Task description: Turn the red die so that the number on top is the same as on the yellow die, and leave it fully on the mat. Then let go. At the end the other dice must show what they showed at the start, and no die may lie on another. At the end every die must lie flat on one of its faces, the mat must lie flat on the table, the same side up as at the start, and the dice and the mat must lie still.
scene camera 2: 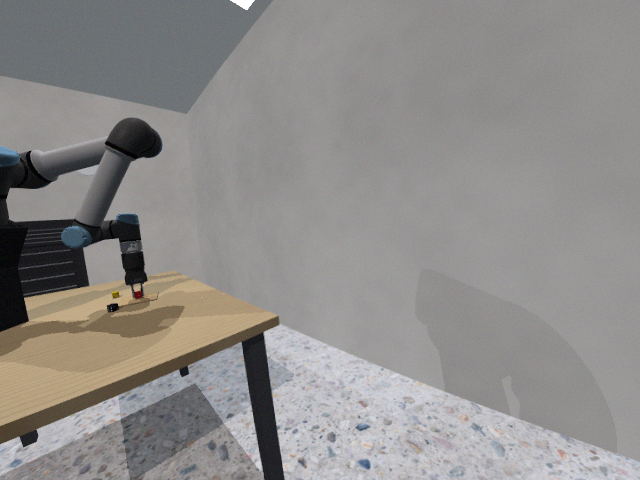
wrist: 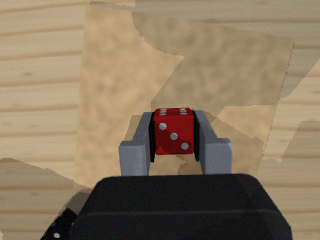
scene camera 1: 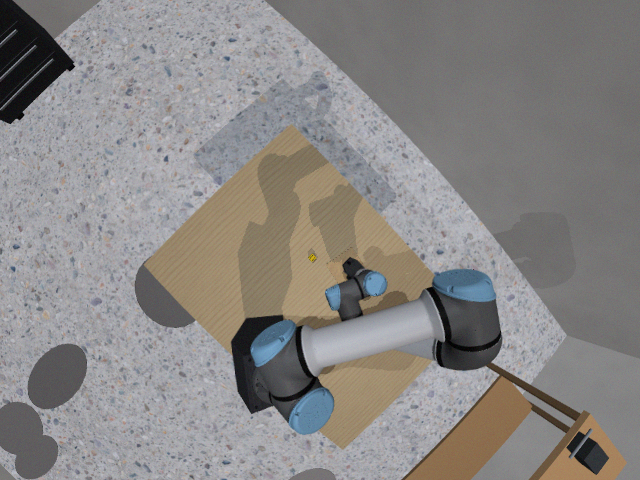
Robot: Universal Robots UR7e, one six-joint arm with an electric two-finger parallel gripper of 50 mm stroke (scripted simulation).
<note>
I see my gripper (wrist: 173, 126), a red die (wrist: 173, 127) and a tan mat (wrist: 131, 64).
</note>
